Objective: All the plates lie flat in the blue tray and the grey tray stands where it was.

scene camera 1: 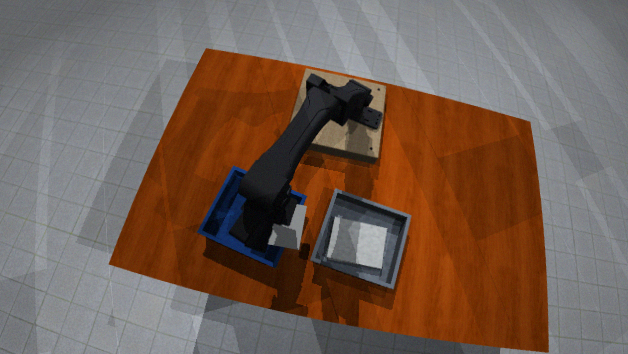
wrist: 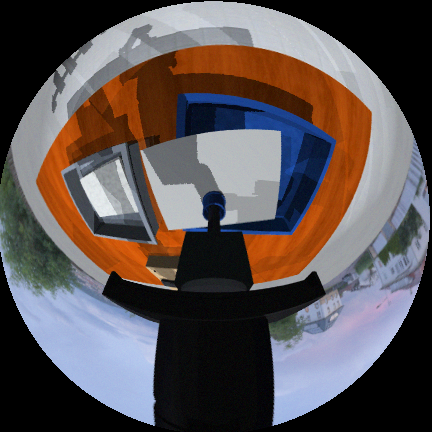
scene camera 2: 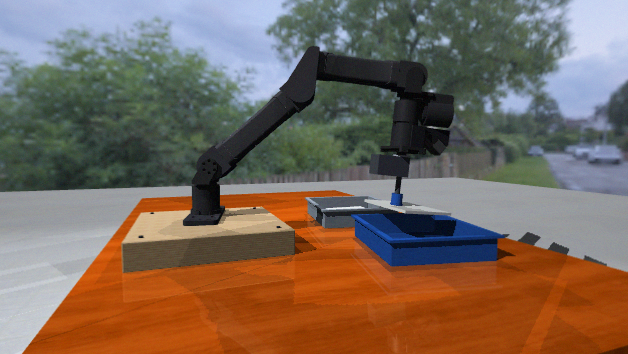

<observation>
A blue tray (scene camera 2: 400, 239) rests on the table. Further things: the suction cup (scene camera 2: 396, 199) and a grey tray (scene camera 1: 345, 205).
The blue tray is seen too in scene camera 1 (scene camera 1: 225, 210) and in the wrist view (wrist: 306, 150). The grey tray shows as well in the wrist view (wrist: 141, 226) and in scene camera 2 (scene camera 2: 329, 218). The suction cup also shows in the wrist view (wrist: 211, 197).
</observation>
